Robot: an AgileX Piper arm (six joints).
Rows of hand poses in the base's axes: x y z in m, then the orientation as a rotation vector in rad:
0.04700, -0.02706, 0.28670, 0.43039, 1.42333, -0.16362
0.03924, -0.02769, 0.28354, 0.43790, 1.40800, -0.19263
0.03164, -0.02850, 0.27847, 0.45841, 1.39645, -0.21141
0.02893, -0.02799, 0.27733, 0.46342, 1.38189, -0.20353
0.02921, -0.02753, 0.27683, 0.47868, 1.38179, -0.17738
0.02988, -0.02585, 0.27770, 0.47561, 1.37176, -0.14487
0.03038, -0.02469, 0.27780, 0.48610, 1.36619, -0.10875
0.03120, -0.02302, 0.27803, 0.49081, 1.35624, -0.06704
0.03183, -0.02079, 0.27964, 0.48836, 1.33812, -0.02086
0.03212, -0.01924, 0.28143, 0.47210, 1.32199, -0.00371
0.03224, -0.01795, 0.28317, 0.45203, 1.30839, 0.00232
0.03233, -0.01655, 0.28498, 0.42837, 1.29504, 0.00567
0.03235, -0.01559, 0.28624, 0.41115, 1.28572, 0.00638
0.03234, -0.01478, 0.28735, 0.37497, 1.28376, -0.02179
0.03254, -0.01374, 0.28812, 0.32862, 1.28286, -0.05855
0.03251, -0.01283, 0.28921, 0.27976, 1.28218, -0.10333
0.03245, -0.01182, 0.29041, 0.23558, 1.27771, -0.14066
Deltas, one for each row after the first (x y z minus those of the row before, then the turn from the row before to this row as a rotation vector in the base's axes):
-0.00776, -0.00063, -0.00316, -0.01397, -0.00839, -0.02619
-0.00760, -0.00081, -0.00507, 0.00166, -0.00665, -0.02656
-0.00271, 0.00051, -0.00114, 0.00532, -0.01580, 0.00024
0.00028, 0.00046, -0.00050, 0.02548, -0.00597, 0.00883
0.00067, 0.00168, 0.00087, 0.01443, -0.01729, 0.02232
0.00050, 0.00116, 0.00010, 0.02699, -0.01308, 0.01766
0.00082, 0.00167, 0.00023, 0.02553, -0.01856, 0.02405
0.00063, 0.00223, 0.00161, 0.02207, -0.02757, 0.02974
0.00029, 0.00155, 0.00179, -0.00395, -0.02057, 0.01789
0.00012, 0.00129, 0.00174, -0.01271, -0.01618, 0.01279
0.00009, 0.00140, 0.00181, -0.01686, -0.01568, 0.01299
0.00002, 0.00096, 0.00126, -0.01321, -0.01066, 0.00833
-0.00001, 0.00081, 0.00111, -0.04276, 0.00022, -0.00079
0.00020, 0.00104, 0.00077, -0.05500, 0.00258, -0.00126
-0.00003, 0.00091, 0.00109, -0.06121, 0.00471, -0.00575
-0.00006, 0.00101, 0.00120, -0.05395, 0.00074, -0.00333

